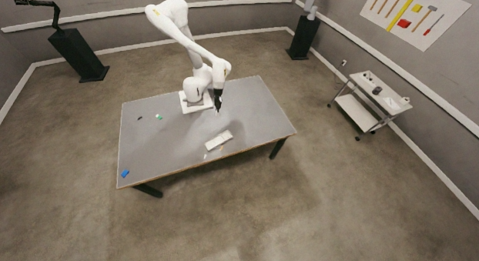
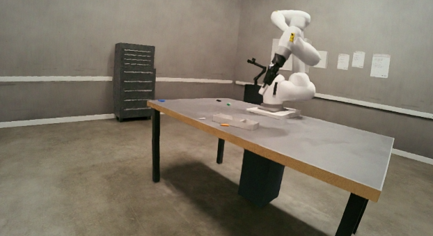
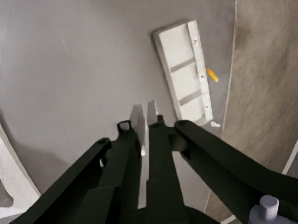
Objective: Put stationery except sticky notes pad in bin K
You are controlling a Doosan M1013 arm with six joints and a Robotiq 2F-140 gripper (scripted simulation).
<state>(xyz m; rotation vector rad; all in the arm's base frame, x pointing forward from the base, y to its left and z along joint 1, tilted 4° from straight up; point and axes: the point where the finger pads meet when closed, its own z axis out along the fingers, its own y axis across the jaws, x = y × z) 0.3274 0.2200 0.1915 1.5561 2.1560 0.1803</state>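
Now: the bin 17 cm ahead of my hand, 1 cm to the right of it and 19 cm below it. Round my hand: orange piece: 25 cm ahead, 20 cm below; then white piece: 31 cm ahead, 15 cm to the right, 20 cm below; then green block: 18 cm behind, 58 cm to the right, 20 cm below.
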